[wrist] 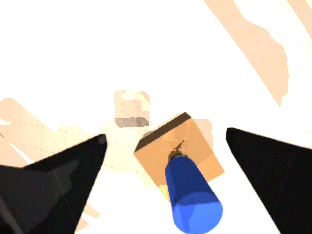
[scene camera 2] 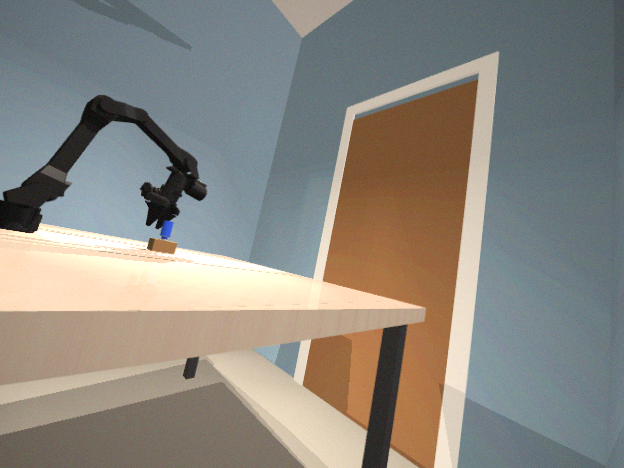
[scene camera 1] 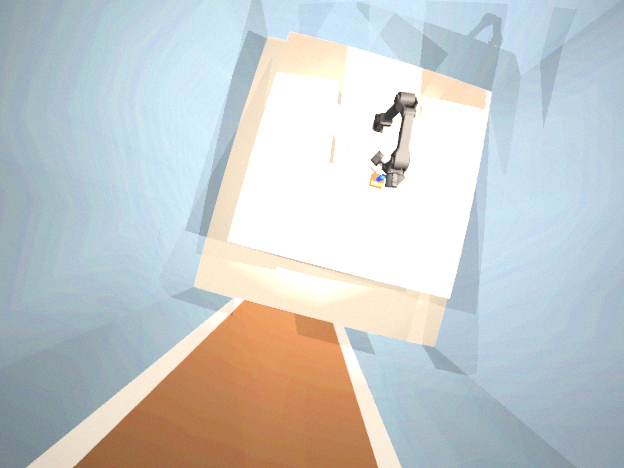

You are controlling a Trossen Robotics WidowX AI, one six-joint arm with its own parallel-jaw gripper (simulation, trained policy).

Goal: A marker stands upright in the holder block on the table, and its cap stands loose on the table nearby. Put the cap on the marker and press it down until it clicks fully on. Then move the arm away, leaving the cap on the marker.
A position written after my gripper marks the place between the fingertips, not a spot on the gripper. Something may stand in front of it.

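Observation:
What I see here is my own gripper (scene camera 2: 152, 227), and the wrist view shows me that same gripper (wrist: 166, 136).

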